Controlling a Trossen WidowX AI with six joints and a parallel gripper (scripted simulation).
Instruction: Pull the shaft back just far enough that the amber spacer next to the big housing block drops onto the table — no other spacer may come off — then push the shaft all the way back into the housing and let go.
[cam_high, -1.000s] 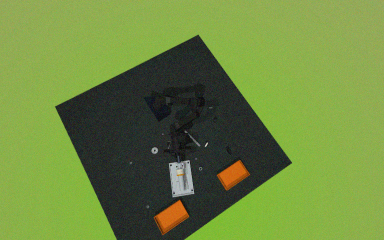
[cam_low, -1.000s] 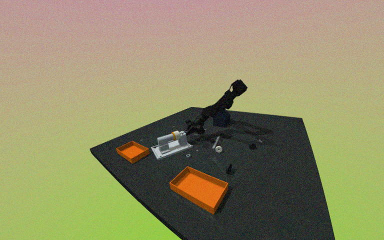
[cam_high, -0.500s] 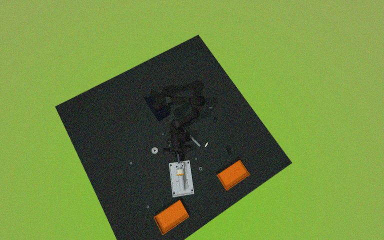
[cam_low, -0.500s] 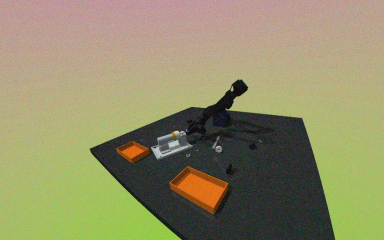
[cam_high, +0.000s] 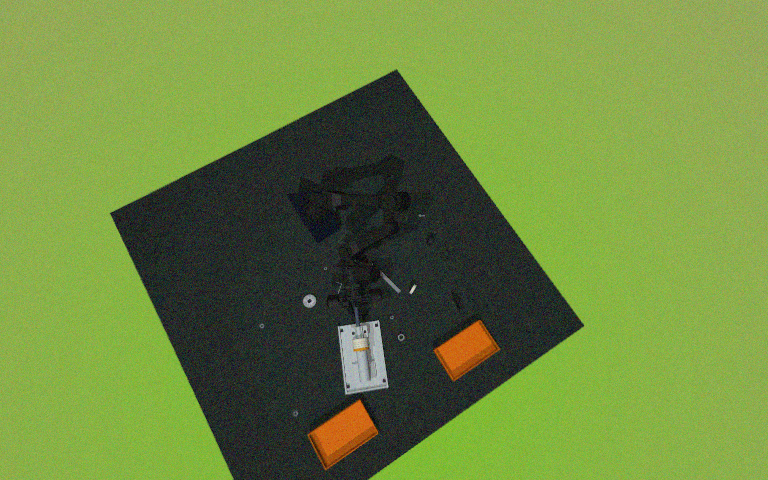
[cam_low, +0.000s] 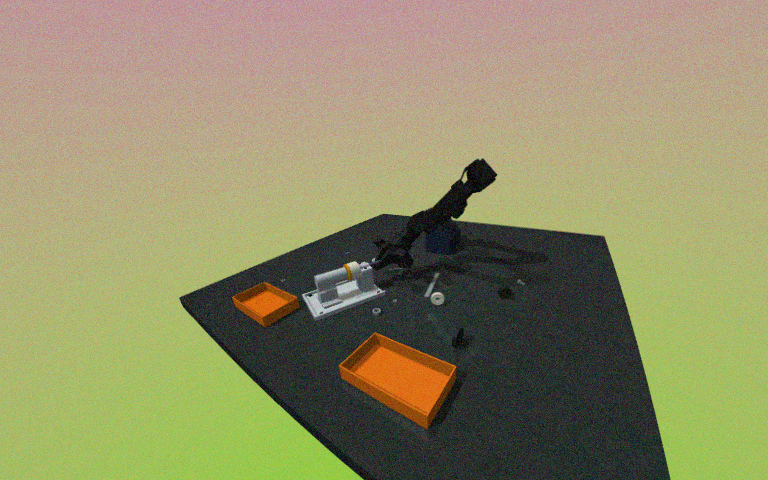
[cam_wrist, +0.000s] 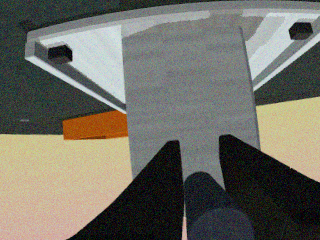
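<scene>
The dark shaft lies 3 cm ahead of my gripper tip, 1 cm to the right of it and 2 cm above it. From my gripper tip the other things lie so: amber spacer 9 cm ahead, 3 cm to the right, 2 cm above; then baseplate 12 cm ahead, 4 cm to the right, 1 cm below; then grey bar 10 cm behind, 16 cm to the left, 6 cm below.
</scene>
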